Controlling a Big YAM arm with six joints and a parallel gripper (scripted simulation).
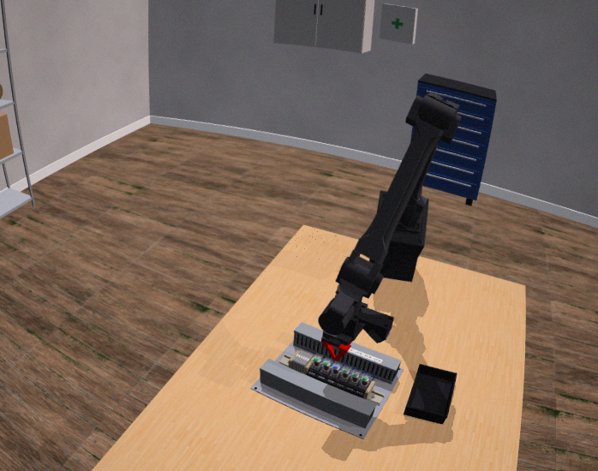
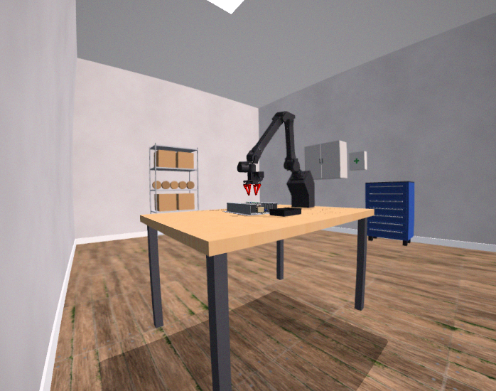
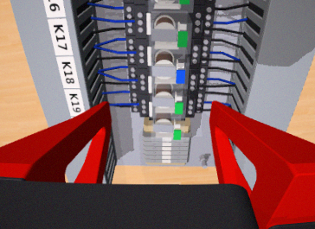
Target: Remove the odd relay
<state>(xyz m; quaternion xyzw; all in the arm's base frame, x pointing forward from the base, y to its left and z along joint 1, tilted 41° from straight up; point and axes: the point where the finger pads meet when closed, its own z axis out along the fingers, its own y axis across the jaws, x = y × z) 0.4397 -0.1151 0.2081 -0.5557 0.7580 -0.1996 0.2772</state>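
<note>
Right now the relay is 70 mm below my hand. Also, from my hand: black tray (260 mm to the left, 100 mm below, 20 mm ahead).
</note>
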